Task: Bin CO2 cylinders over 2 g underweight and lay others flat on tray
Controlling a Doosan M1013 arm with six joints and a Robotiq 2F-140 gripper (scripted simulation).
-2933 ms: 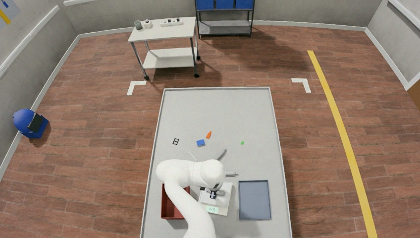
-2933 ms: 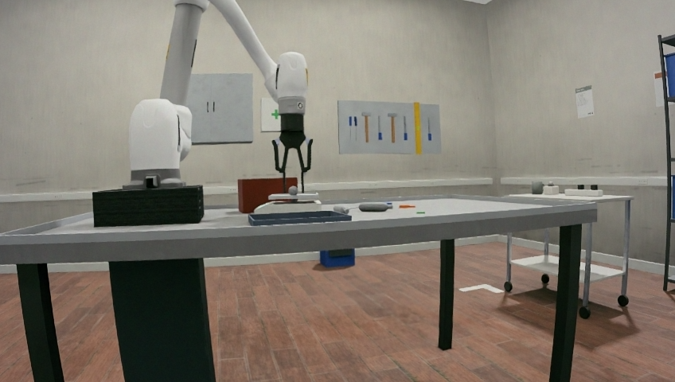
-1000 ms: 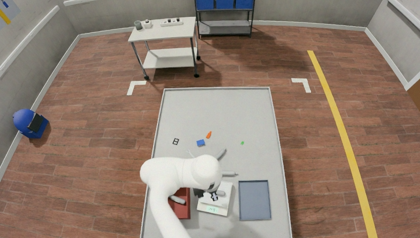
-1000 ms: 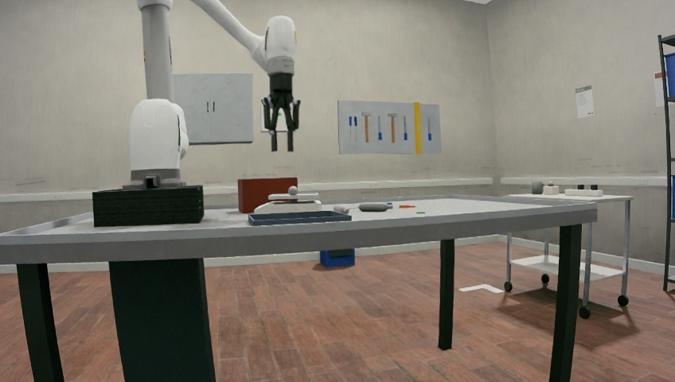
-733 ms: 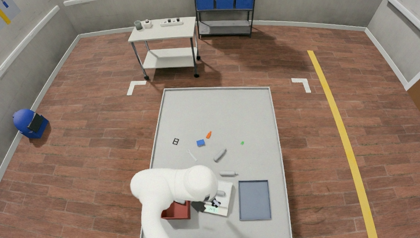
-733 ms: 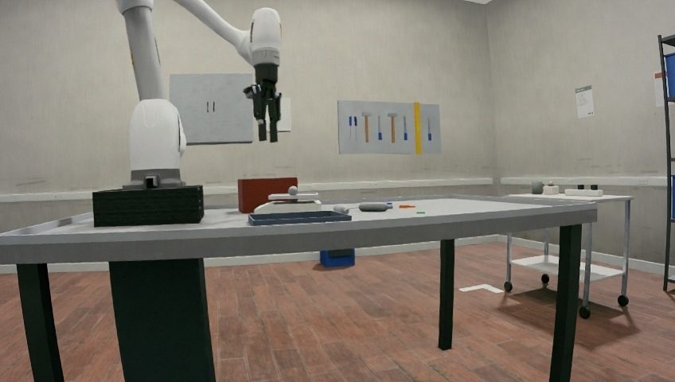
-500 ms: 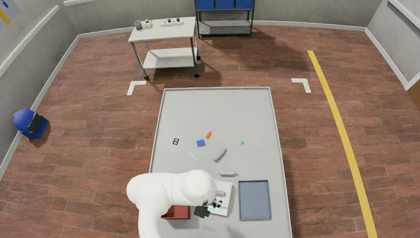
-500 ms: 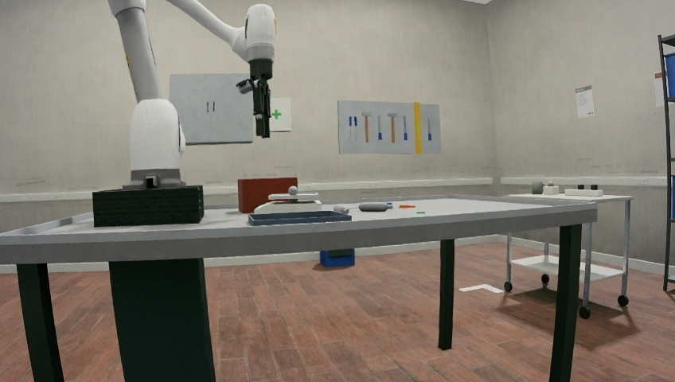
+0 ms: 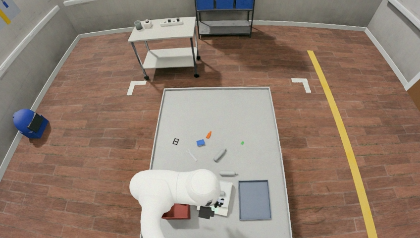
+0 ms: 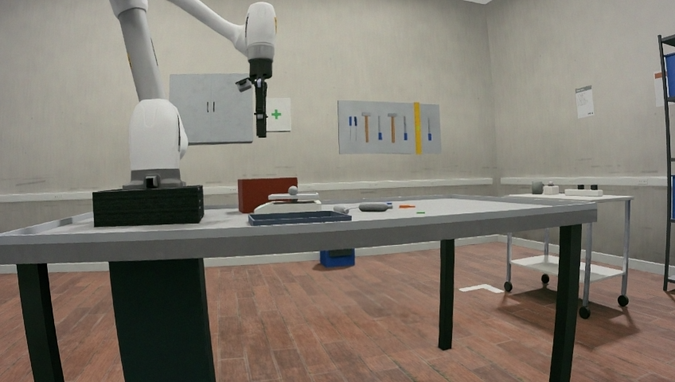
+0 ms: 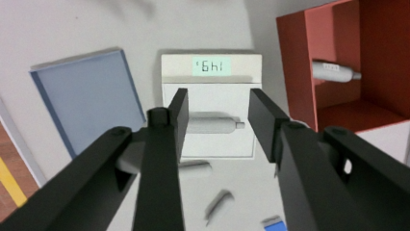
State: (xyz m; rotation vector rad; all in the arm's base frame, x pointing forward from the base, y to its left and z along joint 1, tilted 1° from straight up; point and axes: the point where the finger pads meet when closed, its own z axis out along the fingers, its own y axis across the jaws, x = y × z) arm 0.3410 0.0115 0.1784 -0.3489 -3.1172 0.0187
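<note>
My gripper is now 230 mm above the scale platform, 100 mm short of it and 20 mm to the left of it. From my hand the other things lie so: grey CO2 cylinder: 280 mm below, 230 mm ahead, 130 mm to the right; scale: 250 mm below, 90 mm ahead, 20 mm to the right; red scrap bin: 250 mm below, 210 mm to the left, 40 mm ahead.
</note>
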